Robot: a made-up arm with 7 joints. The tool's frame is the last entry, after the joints. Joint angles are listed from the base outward.
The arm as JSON. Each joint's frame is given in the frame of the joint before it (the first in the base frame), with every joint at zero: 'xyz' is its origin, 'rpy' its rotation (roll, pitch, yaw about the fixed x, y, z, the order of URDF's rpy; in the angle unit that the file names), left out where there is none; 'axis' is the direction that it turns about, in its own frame. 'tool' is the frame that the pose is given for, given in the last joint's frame.
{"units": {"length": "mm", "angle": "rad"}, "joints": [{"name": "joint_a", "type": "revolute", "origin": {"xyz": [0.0, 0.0, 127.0], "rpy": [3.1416, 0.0, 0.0]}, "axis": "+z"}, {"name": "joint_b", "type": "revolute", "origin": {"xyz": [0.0, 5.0, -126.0], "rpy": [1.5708, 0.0, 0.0]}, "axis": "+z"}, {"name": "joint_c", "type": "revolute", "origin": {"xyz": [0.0, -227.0, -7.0], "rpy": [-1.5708, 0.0, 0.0]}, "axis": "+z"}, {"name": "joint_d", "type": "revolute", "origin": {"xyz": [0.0, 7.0, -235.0], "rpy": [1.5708, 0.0, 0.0]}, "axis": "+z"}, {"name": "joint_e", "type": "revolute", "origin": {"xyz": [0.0, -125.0, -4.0], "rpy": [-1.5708, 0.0, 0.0]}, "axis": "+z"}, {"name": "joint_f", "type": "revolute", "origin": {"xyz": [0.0, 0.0, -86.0], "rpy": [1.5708, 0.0, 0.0]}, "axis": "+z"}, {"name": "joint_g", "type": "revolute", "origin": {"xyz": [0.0, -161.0, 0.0], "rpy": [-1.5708, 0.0, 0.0]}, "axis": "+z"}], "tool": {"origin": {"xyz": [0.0, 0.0, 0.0]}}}
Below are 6 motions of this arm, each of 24 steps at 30 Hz.
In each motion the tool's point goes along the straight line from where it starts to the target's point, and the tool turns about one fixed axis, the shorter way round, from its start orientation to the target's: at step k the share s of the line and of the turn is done. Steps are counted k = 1, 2, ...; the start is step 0. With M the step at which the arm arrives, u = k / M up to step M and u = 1 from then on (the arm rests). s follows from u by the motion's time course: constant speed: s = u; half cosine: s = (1 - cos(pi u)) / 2; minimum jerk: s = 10 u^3 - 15 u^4 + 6 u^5.
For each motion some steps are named. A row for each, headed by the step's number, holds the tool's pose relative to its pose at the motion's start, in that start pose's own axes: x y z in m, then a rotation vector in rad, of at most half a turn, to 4 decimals.
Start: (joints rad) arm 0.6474 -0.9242 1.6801 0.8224 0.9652 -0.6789 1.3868
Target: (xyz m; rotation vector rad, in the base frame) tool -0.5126 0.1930 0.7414 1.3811 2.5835 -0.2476
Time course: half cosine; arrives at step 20
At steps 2, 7, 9, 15, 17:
2: 0.0002 0.0017 0.0008 0.0132 -0.0020 -0.0050
7: 0.0019 0.0192 0.0084 0.1478 -0.0218 -0.0556
9: 0.0029 0.0297 0.0130 0.2283 -0.0337 -0.0858
15: 0.0059 0.0602 0.0263 0.4620 -0.0681 -0.1737
17: 0.0065 0.0667 0.0291 0.5117 -0.0754 -0.1924

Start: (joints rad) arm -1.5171 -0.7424 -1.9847 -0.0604 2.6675 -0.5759 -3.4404
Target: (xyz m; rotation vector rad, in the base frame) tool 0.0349 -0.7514 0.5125 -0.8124 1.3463 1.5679
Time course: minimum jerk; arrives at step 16
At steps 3, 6, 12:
3: 0.0142 -0.0104 0.0000 -0.0229 -0.0218 0.0087
6: 0.0803 -0.0587 -0.0003 -0.1293 -0.1229 0.0488
12: 0.2615 -0.1912 -0.0008 -0.4212 -0.4002 0.1590

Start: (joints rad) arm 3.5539 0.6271 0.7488 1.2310 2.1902 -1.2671 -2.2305
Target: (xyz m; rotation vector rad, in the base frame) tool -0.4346 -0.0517 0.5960 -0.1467 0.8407 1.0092
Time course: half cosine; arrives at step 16
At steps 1, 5, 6, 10, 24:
1: 0.0003 -0.0036 0.0008 -0.0040 0.0025 0.0120
5: 0.0081 -0.0822 0.0182 -0.0935 0.0581 0.2768
6: 0.0112 -0.1141 0.0252 -0.1298 0.0807 0.3844
10: 0.0251 -0.2557 0.0565 -0.2908 0.1809 0.8611
24: 0.0364 -0.3698 0.0817 -0.4206 0.2616 1.2455

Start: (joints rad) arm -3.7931 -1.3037 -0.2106 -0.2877 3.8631 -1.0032 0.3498
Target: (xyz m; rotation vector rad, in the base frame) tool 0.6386 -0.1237 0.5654 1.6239 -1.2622 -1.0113
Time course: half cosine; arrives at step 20
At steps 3, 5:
3: 0.0013 0.0304 0.0203 -0.0067 -0.0615 0.0516
5: 0.0036 0.0818 0.0546 -0.0180 -0.1654 0.1387

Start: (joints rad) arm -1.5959 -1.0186 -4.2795 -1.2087 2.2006 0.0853 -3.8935
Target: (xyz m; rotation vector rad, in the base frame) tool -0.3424 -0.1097 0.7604 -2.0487 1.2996 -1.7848
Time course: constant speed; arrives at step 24
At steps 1, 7, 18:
1: 0.0104 -0.0098 -0.0017 -0.0239 0.0086 0.0593
7: 0.0728 -0.0686 -0.0116 -0.1674 0.0602 0.4152
18: 0.1872 -0.1763 -0.0298 -0.4306 0.1547 1.0677

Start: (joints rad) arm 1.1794 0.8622 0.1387 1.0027 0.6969 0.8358 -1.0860
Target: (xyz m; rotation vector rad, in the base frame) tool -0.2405 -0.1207 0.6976 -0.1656 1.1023 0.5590
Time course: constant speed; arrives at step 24
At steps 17, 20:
17: 0.0220 0.3978 0.2805 0.3505 0.1379 -0.2242
20: 0.0259 0.4680 0.3300 0.4124 0.1623 -0.2638

